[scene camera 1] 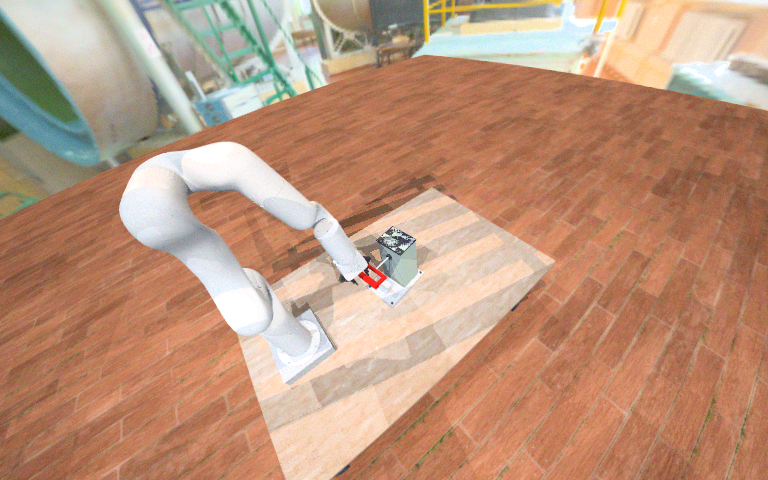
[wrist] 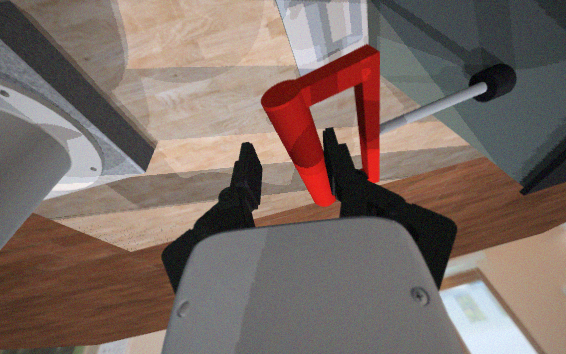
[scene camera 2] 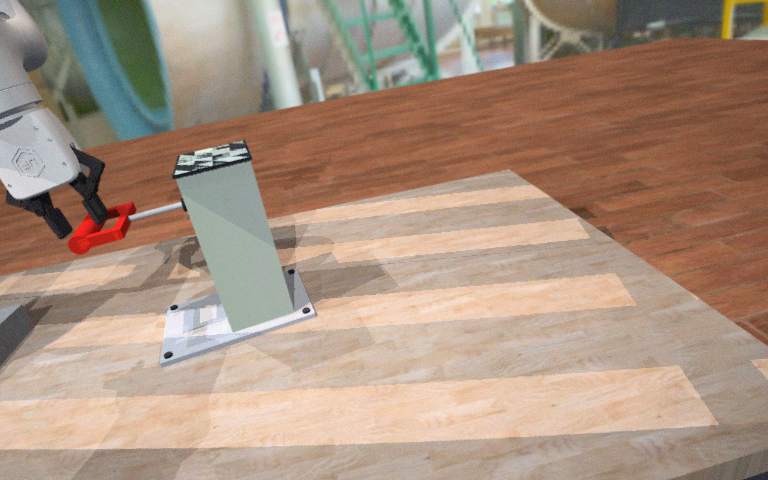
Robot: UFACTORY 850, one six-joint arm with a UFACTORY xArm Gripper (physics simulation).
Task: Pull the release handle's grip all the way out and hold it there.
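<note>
The release handle's red grip [scene camera 1: 370, 281] [scene camera 2: 79, 243] [wrist: 295, 135] is a rectangular loop with a thick round outer bar. A grey rod [scene camera 2: 155, 211] [wrist: 425, 114] joins it to the grey-green housing [scene camera 1: 403, 267] [scene camera 2: 237, 243] [wrist: 500, 130]; a length of rod shows outside the black collar [wrist: 495, 81]. My gripper [scene camera 2: 82, 227] [wrist: 289, 149] is open, with its fingers on either side of the round bar. One finger is inside the loop, close against the bar. The other is outside, with a clear gap to the bar. In scene camera 1, the arm mostly hides the fingers.
The housing stands on a bolted white base plate [scene camera 1: 396, 294] [scene camera 2: 186, 347] [wrist: 320, 25] and has a black-and-white patterned top [scene camera 1: 396, 240] [scene camera 2: 212, 158]. The arm's square base [scene camera 1: 294, 370] [wrist: 125, 130] is on the same wooden table [scene camera 1: 481, 294] [scene camera 2: 453, 401].
</note>
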